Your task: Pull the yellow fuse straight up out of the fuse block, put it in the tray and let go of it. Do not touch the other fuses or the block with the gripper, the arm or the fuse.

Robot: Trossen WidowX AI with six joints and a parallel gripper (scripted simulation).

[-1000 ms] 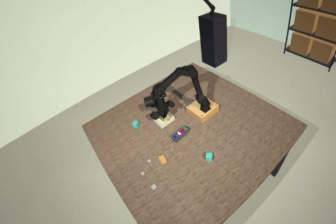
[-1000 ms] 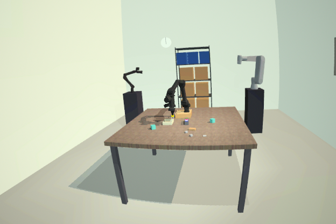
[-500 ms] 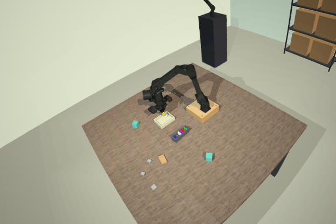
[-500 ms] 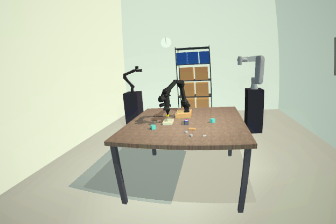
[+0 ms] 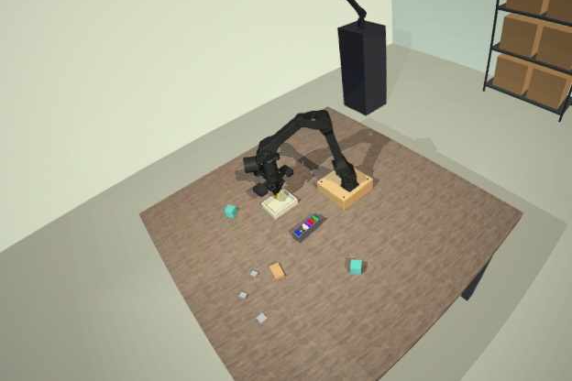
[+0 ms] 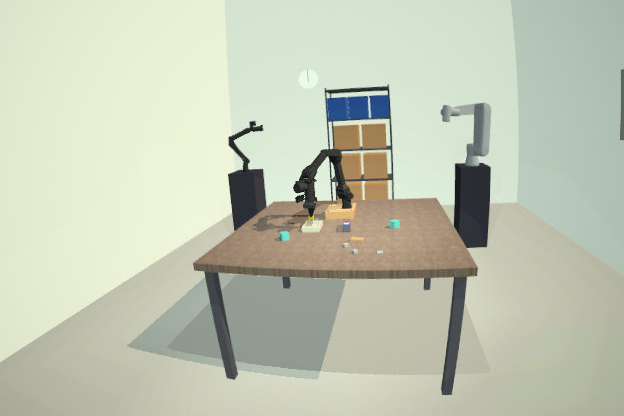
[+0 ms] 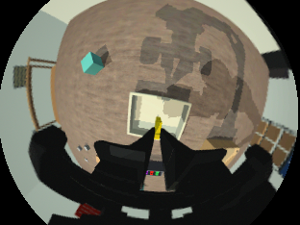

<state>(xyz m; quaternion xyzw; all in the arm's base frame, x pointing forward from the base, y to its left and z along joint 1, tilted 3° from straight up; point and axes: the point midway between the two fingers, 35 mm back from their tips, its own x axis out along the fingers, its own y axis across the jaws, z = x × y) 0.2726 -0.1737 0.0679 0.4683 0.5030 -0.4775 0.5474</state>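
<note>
The yellow fuse is 1 cm below my gripper tip. Round my gripper tip: cream tray (7 cm below).
</note>
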